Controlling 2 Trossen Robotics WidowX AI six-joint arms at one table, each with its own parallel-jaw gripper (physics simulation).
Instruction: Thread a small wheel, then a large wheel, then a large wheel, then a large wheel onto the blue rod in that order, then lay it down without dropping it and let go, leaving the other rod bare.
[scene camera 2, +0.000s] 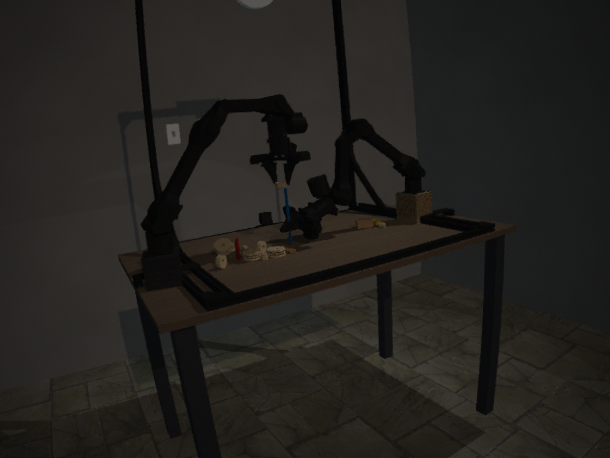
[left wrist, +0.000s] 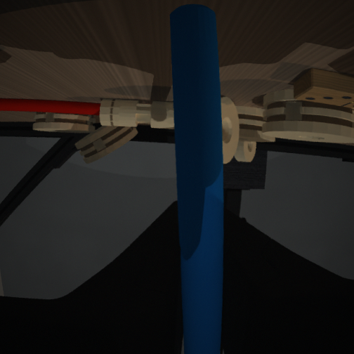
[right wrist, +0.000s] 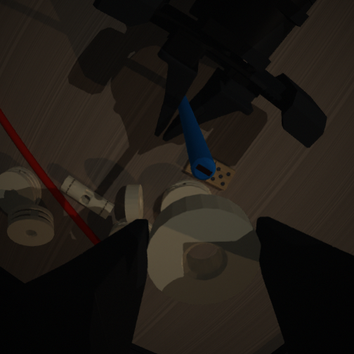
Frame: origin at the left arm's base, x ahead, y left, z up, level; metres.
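Where they show: left gripper, fingertip midpoint: (scene camera 2: 280, 231); right gripper, fingertip midpoint: (scene camera 2: 282, 185); left arm's base at its link origin: (scene camera 2: 413, 192); right arm's base at its link origin: (scene camera 2: 160, 252).
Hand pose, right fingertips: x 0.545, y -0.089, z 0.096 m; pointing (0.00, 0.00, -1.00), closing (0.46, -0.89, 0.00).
Note:
Each offset is from my right fingertips to the top centre of the thing.
My left gripper (scene camera 2: 288, 226) (left wrist: 193, 212) (right wrist: 160, 135) is shut on the blue rod @(dx -0.025, dy -0.017, dz -0.013 m) (scene camera 2: 287, 207) (left wrist: 200, 150) (right wrist: 194, 135), which stands nearly upright and bare. My right gripper (scene camera 2: 281, 184) (right wrist: 202, 230) is shut on a small wheel @(dx +0.006, dy +0.003, dz +0.010 m) (scene camera 2: 281, 185) (right wrist: 165, 270) above the table. The wheel is close over the rod's top end; in the right wrist view that end shows beside the wheel, outside its hole. The red rod @(dx +0.110, dy -0.134, dz -0.195 m) (scene camera 2: 238, 248) (left wrist: 50, 105) (right wrist: 45, 185) is bare, among loose wheels. Large wheels @(dx +0.172, dy -0.117, dz -0.155 m) (scene camera 2: 223, 245) @(dx +0.071, dy +0.036, dz -0.184 m) (scene camera 2: 276, 251) (left wrist: 310, 131) (right wrist: 31, 232) lie on the table.
A dotted wooden block (left wrist: 325, 87) (right wrist: 222, 175) lies beside the wheels below the rod. A slotted pale cylinder (left wrist: 122, 113) (right wrist: 87, 196) and an upright small wheel (right wrist: 134, 202) lie nearby. A wooden block @(dx -0.351, dy +0.003, dz -0.175 m) (scene camera 2: 365, 224) and a yellow piece @(dx -0.413, dy +0.005, dz -0.190 m) (scene camera 2: 377, 223) lie toward the right.

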